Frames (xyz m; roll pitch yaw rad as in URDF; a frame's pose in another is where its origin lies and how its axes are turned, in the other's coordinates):
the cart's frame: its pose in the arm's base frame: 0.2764 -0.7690 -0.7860 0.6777 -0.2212 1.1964
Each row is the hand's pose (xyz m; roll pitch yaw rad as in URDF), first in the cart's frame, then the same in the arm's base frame.
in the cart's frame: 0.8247 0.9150 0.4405 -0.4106 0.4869 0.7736
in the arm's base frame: 0.0907 -0.0477 0.2895 -0.1184 -0.1616 2.0985
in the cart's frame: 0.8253 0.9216 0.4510 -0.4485 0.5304 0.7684
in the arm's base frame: 0.0913 -0.0502 0.3016 -0.1549 -0.1186 2.1068
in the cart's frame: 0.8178 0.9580 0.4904 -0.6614 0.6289 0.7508
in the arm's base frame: 0.0809 -0.0666 0.3522 -0.3592 -0.0201 2.1217
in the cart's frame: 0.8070 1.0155 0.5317 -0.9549 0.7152 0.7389
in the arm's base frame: 0.0540 -0.0834 0.4164 -0.6449 0.0650 2.1388
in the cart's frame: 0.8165 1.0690 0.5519 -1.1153 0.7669 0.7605
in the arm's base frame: 0.0264 -0.0742 0.4665 -0.8172 0.1095 2.1696
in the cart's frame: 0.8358 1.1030 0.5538 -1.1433 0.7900 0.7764
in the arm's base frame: 0.0080 -0.0521 0.4930 -0.8543 0.1284 2.1872
